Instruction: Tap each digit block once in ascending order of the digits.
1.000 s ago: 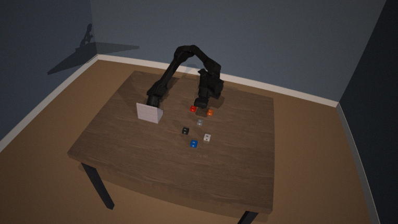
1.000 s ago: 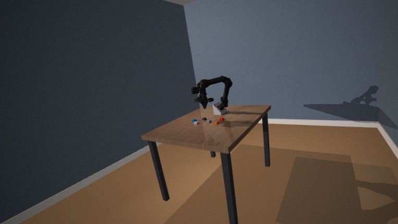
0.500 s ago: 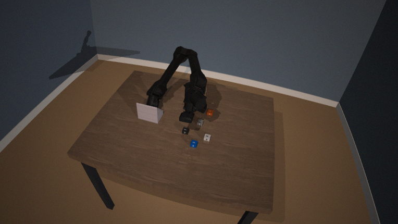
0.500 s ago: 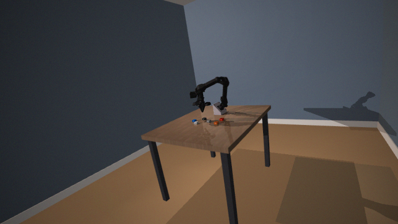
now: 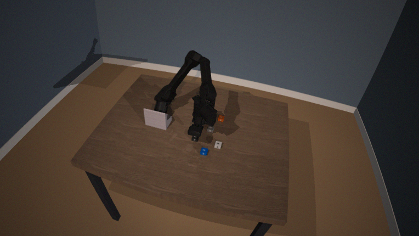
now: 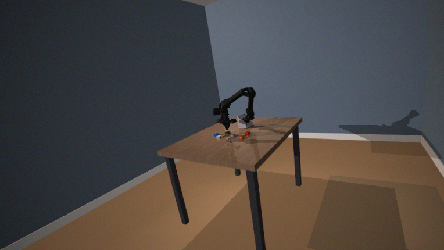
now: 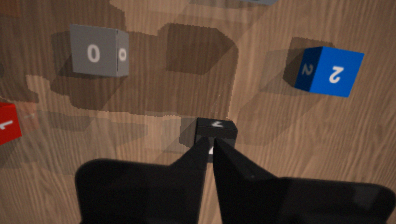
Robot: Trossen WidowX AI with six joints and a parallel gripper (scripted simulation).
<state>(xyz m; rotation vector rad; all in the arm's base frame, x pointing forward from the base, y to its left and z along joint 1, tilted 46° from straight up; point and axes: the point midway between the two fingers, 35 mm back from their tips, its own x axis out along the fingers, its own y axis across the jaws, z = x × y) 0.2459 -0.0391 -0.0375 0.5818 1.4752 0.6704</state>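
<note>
The black block is 3 cm below my gripper tip, 1 cm to the right of it and 1 cm behind it. Also, from my gripper tip: grey block: 9 cm to the left, 5 cm ahead, 3 cm below; then white block: 12 cm ahead, 3 cm below, 1 cm to the right; then blue block: 8 cm to the right, 6 cm ahead, 3 cm below.
</note>
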